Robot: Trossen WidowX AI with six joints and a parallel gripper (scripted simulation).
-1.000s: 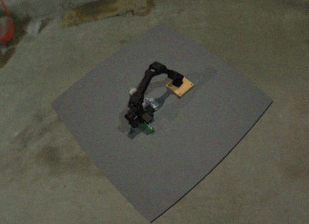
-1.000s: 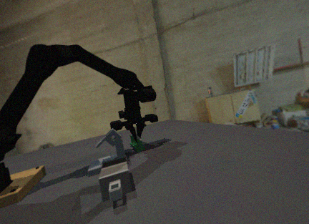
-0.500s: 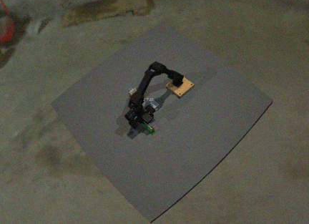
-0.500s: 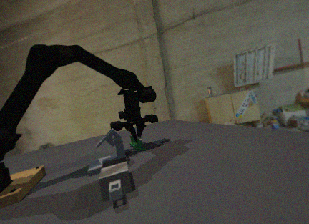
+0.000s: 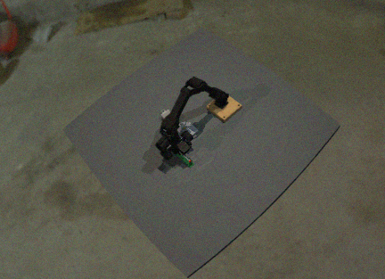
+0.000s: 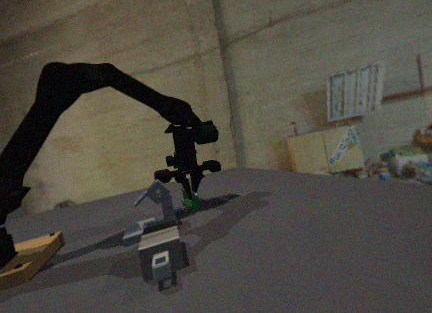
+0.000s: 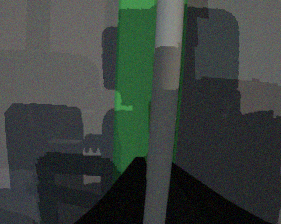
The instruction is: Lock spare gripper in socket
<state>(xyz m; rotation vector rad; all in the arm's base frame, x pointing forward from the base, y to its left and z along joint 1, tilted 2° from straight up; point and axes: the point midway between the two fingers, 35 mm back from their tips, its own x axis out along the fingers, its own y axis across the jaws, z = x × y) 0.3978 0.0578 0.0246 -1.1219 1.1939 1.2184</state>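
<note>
My gripper tip is 120 mm past the spare gripper and 230 mm to the left of it. Also, from my gripper tip: mount 110 mm behind, 80 mm to the right, 30 mm above.
</note>
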